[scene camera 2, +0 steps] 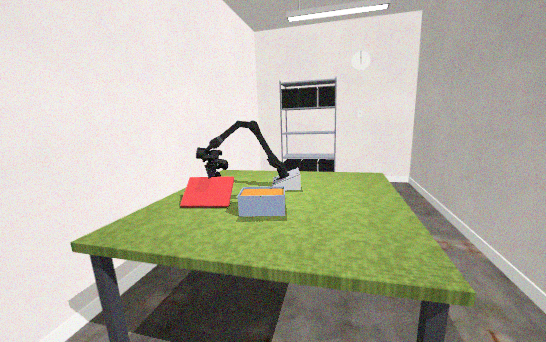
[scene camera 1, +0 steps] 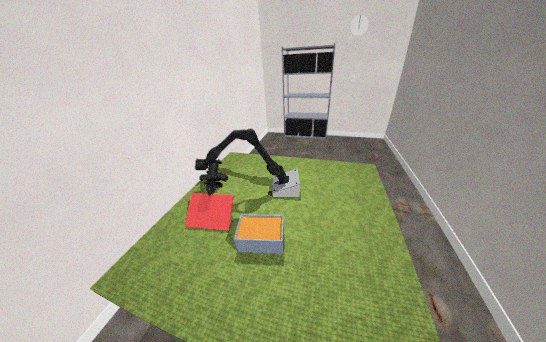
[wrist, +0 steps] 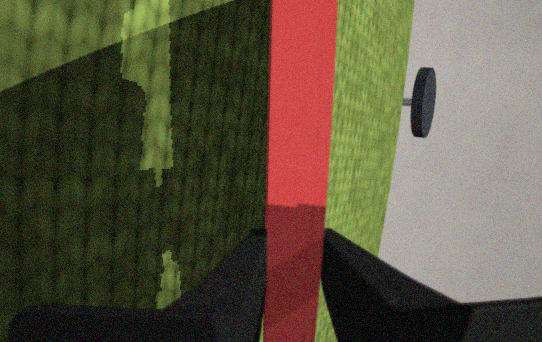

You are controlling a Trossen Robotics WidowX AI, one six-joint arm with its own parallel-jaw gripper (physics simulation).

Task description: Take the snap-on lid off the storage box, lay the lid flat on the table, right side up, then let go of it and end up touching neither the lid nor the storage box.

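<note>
The red lid [scene camera 1: 210, 212] [scene camera 2: 207, 192] [wrist: 301, 125] is beside the storage box, to its left in both scene views. It is tilted: its far edge is raised at the gripper, and its near edge is low, at or close to the table top. Its broad face points up and toward the scene cameras. My gripper [scene camera 1: 210, 193] [scene camera 2: 214, 176] [wrist: 292, 240] is shut on the lid's raised far edge, with one finger on each side in the wrist view. The blue-grey storage box [scene camera 1: 259, 246] [scene camera 2: 261, 205] stands upright and open, with an orange inside. Gripper and lid are apart from the box.
The green table top [scene camera 1: 330, 280] [scene camera 2: 340, 240] carries everything. The arm's grey base [scene camera 1: 292, 187] [scene camera 2: 292, 180] stands behind the box, slightly right. A white wall runs along the table's left side. A shelf rack [scene camera 1: 307, 95] [scene camera 2: 308, 133] stands at the back wall.
</note>
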